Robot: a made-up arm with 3 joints. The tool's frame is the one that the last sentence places.
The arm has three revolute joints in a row. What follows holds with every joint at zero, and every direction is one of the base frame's. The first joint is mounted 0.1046 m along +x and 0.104 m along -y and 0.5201 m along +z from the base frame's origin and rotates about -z. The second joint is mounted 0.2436 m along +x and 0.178 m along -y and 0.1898 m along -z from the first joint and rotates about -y. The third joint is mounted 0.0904 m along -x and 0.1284 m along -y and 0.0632 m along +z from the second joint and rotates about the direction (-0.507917, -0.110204, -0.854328). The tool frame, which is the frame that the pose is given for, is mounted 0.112 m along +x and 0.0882 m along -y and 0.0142 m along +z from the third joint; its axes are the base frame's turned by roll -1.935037, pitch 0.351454 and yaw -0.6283 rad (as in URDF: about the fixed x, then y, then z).
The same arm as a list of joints. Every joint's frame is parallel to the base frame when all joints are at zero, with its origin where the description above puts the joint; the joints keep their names.
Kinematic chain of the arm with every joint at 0, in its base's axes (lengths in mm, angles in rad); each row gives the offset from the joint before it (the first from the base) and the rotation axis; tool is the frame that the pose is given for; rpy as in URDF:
joint 1: xyz 104.6 -104.0 520.1 axis -z
joint 2: xyz 243.6 -178.0 -189.8 axis -y
joint 3: xyz -90.4 -128.4 63.2 axis -0.507917 -0.110204 -0.854328
tool: xyz 112.0 -88.2 14.2 rpy -1.9350 0.3515 -0.6283

